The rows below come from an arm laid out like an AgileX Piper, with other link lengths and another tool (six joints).
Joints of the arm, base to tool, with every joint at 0 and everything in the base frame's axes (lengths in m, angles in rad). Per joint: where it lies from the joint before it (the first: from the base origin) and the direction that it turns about. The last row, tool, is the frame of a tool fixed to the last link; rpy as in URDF.
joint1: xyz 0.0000 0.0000 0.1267 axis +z
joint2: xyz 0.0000 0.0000 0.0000 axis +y
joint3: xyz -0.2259 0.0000 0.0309 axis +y
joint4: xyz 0.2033 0.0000 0.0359 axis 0.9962 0 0.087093
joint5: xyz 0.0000 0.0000 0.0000 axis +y
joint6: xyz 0.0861 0.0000 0.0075 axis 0.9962 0 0.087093
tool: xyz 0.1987 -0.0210 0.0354 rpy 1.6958 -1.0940 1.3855
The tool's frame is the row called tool.
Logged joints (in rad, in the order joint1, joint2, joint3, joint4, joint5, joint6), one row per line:
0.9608 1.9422 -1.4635 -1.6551 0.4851 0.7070
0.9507 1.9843 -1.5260 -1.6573 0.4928 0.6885
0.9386 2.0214 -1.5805 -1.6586 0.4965 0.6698
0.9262 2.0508 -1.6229 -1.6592 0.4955 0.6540
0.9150 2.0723 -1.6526 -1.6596 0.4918 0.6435
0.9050 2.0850 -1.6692 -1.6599 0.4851 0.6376
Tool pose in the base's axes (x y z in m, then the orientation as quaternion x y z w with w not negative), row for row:
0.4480 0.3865 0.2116 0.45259 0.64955 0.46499 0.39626
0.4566 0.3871 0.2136 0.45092 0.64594 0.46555 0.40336
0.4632 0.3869 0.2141 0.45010 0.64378 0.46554 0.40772
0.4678 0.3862 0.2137 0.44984 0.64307 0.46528 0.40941
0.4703 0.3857 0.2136 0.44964 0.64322 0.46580 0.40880
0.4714 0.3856 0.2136 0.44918 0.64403 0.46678 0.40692
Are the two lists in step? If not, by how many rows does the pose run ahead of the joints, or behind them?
The pose runs 2 rows ahead of the joints: the pose in row i belongs to the joints in row i + 2.
